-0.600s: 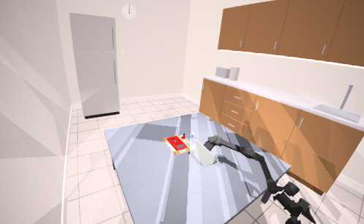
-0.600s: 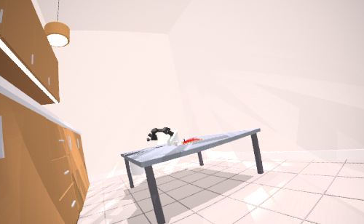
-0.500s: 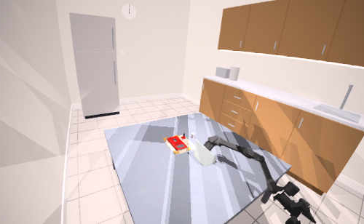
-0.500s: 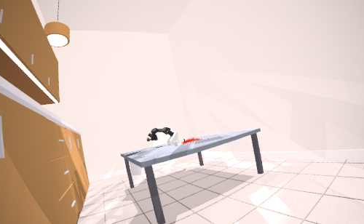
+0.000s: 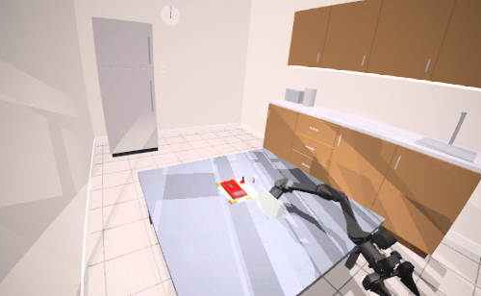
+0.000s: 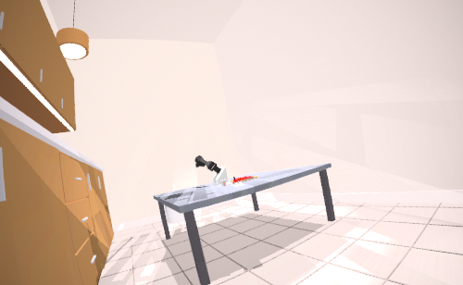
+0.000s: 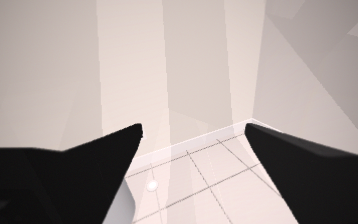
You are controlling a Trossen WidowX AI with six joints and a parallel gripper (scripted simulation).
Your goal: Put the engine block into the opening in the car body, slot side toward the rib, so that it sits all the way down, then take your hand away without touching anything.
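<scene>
The engine block is 1030 mm ahead of my gripper tip, 350 mm to the right of it and 210 mm below it. Round my gripper tip: black stem (1070 mm ahead, 250 mm to the right, 200 mm below).
</scene>
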